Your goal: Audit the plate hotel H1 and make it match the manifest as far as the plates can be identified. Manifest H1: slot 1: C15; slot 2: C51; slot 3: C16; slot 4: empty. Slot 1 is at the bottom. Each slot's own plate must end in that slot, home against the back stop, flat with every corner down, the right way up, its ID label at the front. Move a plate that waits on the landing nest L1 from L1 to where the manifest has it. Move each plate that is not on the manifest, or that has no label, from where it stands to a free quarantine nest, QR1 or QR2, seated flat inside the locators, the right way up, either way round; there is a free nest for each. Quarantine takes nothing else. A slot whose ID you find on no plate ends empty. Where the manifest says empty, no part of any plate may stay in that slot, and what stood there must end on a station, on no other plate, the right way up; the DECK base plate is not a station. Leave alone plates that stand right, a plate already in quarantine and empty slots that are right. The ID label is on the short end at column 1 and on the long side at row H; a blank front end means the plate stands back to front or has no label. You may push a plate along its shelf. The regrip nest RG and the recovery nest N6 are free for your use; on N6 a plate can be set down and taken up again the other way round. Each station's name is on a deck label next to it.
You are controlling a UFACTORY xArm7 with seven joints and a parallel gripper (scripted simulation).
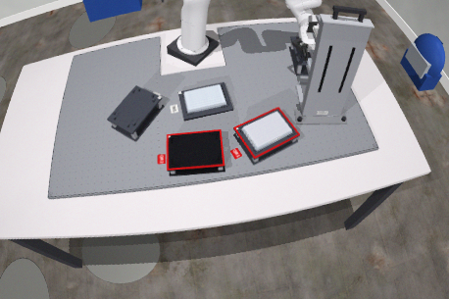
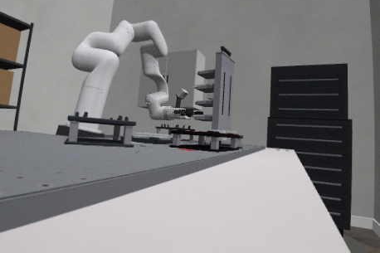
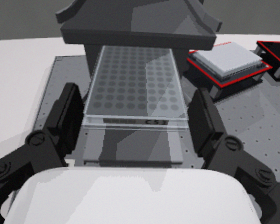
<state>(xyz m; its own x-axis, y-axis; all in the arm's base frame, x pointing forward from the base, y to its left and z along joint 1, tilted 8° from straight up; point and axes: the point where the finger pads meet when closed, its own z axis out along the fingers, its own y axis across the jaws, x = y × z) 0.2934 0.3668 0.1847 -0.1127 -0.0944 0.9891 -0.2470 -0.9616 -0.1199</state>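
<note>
Now: the plate labelled C16 6 cm ahead of my hand, 1 cm to the right of it and 13 cm above it. From my hand the other things lie so: RG label: 22 cm behind, 6 cm to the left, 13 cm below; H1 label: 3 cm ahead, 9 cm to the left, 13 cm below; white plate: 18 cm ahead, 25 cm to the right, 9 cm below.
</note>
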